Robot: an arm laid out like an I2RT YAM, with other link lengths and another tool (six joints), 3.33 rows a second.
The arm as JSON. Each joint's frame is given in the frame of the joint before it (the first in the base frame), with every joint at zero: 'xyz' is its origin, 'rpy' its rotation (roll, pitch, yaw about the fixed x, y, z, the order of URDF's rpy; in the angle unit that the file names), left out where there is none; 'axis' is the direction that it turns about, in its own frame. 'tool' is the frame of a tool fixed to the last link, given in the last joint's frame.
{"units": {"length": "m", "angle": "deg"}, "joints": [
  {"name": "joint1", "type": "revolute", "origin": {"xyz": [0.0, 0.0, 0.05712]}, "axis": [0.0, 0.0, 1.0]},
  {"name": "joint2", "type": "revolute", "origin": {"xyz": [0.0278, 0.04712, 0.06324], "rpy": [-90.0, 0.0, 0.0]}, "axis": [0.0, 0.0, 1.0]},
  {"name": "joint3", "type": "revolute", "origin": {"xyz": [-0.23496, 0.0, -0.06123], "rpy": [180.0, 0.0, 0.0]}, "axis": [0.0, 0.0, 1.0]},
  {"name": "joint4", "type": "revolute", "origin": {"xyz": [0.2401, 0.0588, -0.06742]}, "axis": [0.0, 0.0, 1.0]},
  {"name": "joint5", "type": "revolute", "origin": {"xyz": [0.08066, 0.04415, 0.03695], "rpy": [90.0, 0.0, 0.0]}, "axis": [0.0, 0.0, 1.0]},
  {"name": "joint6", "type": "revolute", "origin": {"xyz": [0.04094, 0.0, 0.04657], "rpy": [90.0, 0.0, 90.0]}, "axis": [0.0, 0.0, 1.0]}
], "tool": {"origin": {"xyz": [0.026, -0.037, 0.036], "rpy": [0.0, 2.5, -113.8]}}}
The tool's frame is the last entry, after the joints.
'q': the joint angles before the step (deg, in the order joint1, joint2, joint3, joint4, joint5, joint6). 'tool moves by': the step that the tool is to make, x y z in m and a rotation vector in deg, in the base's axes. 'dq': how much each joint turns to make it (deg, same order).
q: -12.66 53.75 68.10 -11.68 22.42 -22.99
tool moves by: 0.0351 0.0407 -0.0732 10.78 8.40 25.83
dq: 5.56 -1.36 -10.32 -2.97 -20.80 8.09
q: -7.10 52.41 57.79 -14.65 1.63 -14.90
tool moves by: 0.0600 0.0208 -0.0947 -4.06 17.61 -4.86
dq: 7.53 14.76 -3.98 1.43 13.25 -1.05
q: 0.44 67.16 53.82 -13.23 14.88 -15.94
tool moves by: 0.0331 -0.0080 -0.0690 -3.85 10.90 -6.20
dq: 0.09 13.33 -0.35 2.68 7.31 0.16
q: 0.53 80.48 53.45 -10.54 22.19 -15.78
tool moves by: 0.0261 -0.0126 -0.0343 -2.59 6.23 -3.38
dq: -1.41 10.36 4.31 0.13 3.19 -0.77
